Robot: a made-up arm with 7 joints. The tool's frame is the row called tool.
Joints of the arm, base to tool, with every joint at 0 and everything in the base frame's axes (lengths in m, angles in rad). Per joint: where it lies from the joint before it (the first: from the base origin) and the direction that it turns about. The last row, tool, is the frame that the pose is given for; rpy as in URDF.
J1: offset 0.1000 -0.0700 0.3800 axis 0 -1 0
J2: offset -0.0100 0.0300 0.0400 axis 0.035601 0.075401 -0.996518
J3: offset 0.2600 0.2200 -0.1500 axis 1 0 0
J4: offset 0.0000 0.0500 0.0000 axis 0 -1 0
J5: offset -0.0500 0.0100 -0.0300 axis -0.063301 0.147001 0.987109
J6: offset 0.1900 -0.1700 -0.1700 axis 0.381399 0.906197 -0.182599
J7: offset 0.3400 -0.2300 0.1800 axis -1 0 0
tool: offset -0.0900 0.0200 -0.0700 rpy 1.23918 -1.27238 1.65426
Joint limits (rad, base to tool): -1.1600..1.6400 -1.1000..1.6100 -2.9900..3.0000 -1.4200..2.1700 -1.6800..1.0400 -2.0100..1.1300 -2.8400..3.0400
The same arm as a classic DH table. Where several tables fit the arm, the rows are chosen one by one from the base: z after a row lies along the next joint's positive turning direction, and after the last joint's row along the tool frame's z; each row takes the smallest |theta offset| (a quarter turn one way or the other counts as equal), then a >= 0, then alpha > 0; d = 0 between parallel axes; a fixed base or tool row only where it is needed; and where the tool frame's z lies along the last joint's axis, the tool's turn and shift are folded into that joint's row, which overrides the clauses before.
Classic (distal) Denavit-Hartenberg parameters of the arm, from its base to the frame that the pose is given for. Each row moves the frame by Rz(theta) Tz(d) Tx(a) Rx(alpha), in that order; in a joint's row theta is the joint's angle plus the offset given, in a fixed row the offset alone. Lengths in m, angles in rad.
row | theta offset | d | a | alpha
base (fixed) | 0 | 0.38 | 0.1 | 1.5708
J1 | 0.0357 | 0.037 | -0.0086 | 1.6463
J2 | -1.5681 | 0.1258 | 0.2081 | -1.5352
J3 | 1.4953 | 0.2541 | 0 | -1.5708
J4 | -1.5068 | -0.064 | -0.0518 | -1.7183
J5 | -0.3789 | -0.2365 | 0.2184 | -1.642
J6 | -1.5316 | -0.3478 | 0.131 | 1.9621
J7 | 0.1936 | -0.5327 | -0.057 | 2.8886
tool (fixed) | 0.0981 | -0.1808 | 0 | 0
Joint limits (rad, base to tool): -1.16..1.64 -1.1..1.61 -2.99..3 -1.42..2.17 -1.68..1.04 -2.01..1.13 -2.84..3.04

